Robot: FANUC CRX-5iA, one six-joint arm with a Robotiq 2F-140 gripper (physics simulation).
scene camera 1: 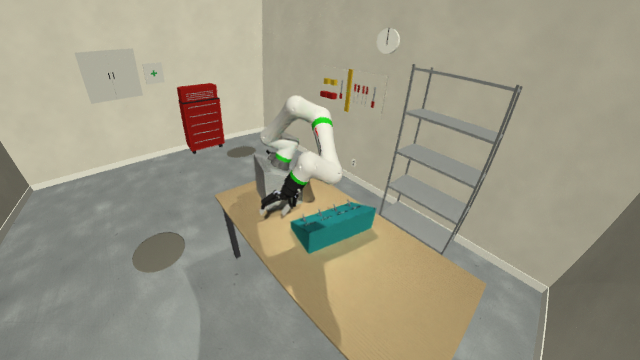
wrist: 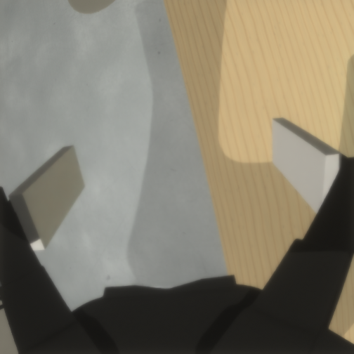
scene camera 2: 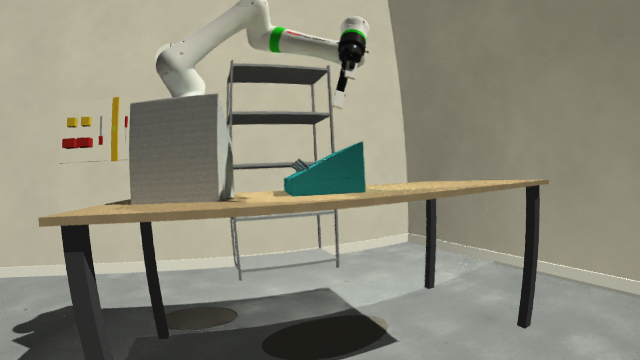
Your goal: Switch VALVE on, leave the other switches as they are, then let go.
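Pixels of known places: gripper, fingertip midpoint: (scene camera 1: 272,213) (scene camera 2: 343,93); arm's base at its link origin: (scene camera 1: 279,165) (scene camera 2: 181,129).
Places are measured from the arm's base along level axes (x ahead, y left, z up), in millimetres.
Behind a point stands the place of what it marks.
Observation:
A teal switch box (scene camera 1: 340,231) @(x 668, y -18, z -167 mm) (scene camera 2: 332,175) @(x 507, y -207, z -198 mm) with a sloping top stands on the table. Several small upright levers stand in a row along its top; they also show as a bundle of levers (scene camera 2: 300,165) @(x 464, y -7, z -152 mm) at the low end of the slope in scene camera 2. The labels are too small to read, so which lever is VALVE and how each is set cannot be told. My gripper (scene camera 1: 274,213) @(x 476, y -375, z 39 mm) (scene camera 2: 345,86) @(x 476, y -375, z 39 mm) (wrist: 173,152) is open and empty. It hangs above the box's height, off to the left of the box in scene camera 1. The box does not show in the wrist view.
The wooden table (scene camera 1: 400,280) @(x 1115, y 25, z -261 mm) (scene camera 2: 450,189) @(x 812, y -459, z -261 mm) (wrist: 260,75) has its long edge running below the fingers in the wrist view, with floor beyond. The grey pedestal (scene camera 2: 175,150) @(x -9, y -172, z -97 mm) carries the arm. A metal shelf rack (scene camera 1: 452,125) (scene camera 2: 277,75) stands behind the table.

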